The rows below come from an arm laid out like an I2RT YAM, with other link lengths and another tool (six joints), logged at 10 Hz.
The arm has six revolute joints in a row. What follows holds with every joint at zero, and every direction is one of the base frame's.
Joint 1 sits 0.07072 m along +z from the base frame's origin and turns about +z.
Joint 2 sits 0.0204 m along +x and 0.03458 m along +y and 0.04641 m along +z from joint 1 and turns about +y.
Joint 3 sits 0.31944 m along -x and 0.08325 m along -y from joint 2 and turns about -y.
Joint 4 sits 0.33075 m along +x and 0.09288 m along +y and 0.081 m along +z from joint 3 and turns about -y.
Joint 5 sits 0.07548 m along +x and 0.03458 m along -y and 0.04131 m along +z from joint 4 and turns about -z.
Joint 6 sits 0.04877 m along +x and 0.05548 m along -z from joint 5 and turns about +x.
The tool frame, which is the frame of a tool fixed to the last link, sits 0.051 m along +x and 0.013 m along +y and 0.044 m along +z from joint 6; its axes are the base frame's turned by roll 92.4, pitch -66.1 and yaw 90 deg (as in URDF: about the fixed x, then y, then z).
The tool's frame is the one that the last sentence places.
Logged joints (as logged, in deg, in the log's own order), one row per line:
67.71, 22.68, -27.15, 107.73, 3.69, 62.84
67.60, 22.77, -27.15, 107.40, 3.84, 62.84
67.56, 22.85, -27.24, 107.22, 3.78, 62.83
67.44, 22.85, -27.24, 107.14, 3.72, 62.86
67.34, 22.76, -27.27, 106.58, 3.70, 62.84
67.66, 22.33, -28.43, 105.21, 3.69, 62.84
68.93, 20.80, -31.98, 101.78, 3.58, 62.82
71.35, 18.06, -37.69, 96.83, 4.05, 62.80
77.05, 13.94, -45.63, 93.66, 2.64, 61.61
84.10, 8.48, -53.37, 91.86, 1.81, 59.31
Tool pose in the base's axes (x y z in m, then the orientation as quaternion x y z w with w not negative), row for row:
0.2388, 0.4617, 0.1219, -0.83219, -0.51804, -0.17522, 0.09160
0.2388, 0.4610, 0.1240, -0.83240, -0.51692, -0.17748, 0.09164
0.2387, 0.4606, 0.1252, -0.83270, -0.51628, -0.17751, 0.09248
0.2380, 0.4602, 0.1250, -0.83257, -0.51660, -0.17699, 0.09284
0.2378, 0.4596, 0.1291, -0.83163, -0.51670, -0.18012, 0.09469
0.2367, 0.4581, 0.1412, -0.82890, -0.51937, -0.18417, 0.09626
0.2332, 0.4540, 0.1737, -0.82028, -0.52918, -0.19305, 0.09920
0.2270, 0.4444, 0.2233, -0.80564, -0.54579, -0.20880, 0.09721
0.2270, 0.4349, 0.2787, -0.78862, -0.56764, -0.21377, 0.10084
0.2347, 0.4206, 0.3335, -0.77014, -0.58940, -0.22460, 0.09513
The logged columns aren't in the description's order. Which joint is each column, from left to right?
Columns, left to right: joint 3, joint 6, joint 4, joint 2, joint 5, joint 1.
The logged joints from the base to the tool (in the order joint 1, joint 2, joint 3, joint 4, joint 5, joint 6), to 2 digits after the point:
62.84, 107.73, 67.71, -27.15, 3.69, 22.68
62.84, 107.40, 67.60, -27.15, 3.84, 22.77
62.83, 107.22, 67.56, -27.24, 3.78, 22.85
62.86, 107.14, 67.44, -27.24, 3.72, 22.85
62.84, 106.58, 67.34, -27.27, 3.70, 22.76
62.84, 105.21, 67.66, -28.43, 3.69, 22.33
62.82, 101.78, 68.93, -31.98, 3.58, 20.80
62.80, 96.83, 71.35, -37.69, 4.05, 18.06
61.61, 93.66, 77.05, -45.63, 2.64, 13.94
59.31, 91.86, 84.10, -53.37, 1.81, 8.48

